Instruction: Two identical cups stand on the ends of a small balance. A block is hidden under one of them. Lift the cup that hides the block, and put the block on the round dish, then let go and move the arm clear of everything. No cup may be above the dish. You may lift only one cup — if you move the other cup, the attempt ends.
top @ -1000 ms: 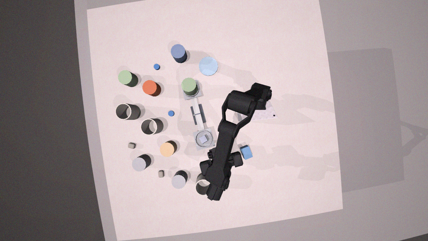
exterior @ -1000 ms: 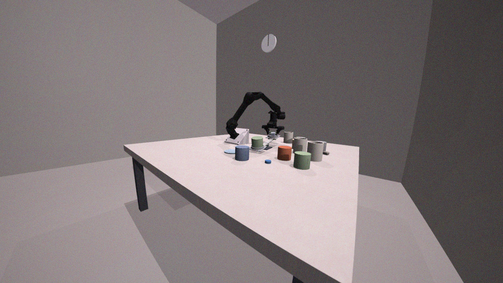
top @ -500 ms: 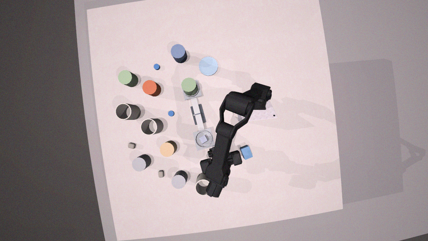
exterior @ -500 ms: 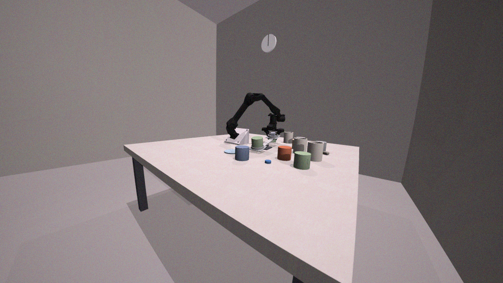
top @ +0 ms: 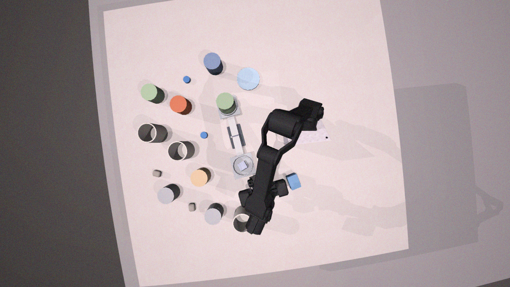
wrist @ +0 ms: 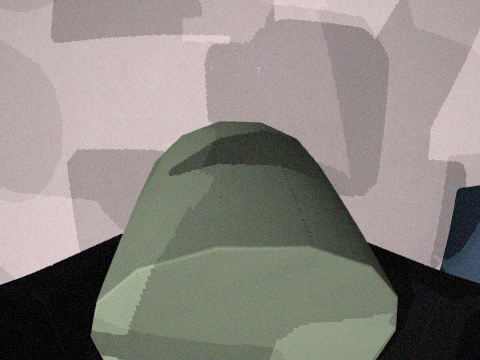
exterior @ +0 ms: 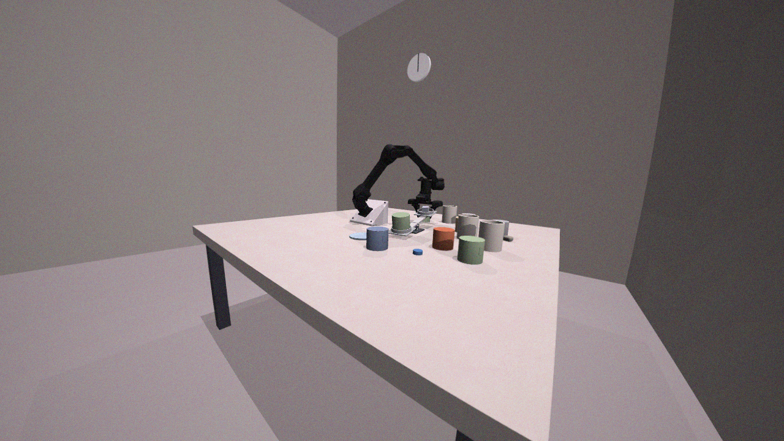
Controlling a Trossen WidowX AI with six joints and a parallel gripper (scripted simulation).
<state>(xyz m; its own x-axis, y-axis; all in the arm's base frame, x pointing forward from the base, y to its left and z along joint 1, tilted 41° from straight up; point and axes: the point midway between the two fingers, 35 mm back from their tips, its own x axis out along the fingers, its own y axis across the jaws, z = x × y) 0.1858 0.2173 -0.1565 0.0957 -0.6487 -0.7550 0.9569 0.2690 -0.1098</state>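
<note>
Now: the round light-blue dish 6 cm ahead of my gripper tip, 48 cm to the right of it and 2 cm below it. Also, from my gripper tip: tan cup (25 cm ahead, 3 cm to the right, 1 cm above); small balance (12 cm ahead, 22 cm to the right, 1 cm above); blue block (14 cm behind, 2 cm to the right, 1 cm below).
</note>
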